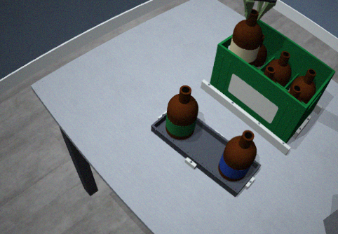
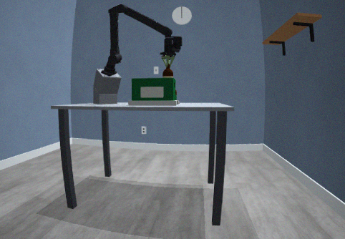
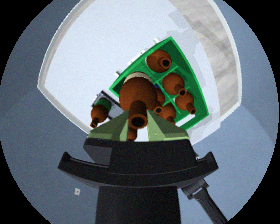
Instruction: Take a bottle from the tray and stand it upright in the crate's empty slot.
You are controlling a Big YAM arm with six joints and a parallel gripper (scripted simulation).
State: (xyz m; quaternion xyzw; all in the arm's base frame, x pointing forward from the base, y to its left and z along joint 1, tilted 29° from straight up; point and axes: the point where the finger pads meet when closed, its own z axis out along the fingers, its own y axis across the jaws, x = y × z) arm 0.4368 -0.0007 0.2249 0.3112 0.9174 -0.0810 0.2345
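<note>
Right now the brown bottle is 6 cm below my hand. Round my hand: grey tray (8 cm behind, 20 cm to the left, 26 cm below); crate (9 cm behind, 4 cm to the right, 19 cm below).
</note>
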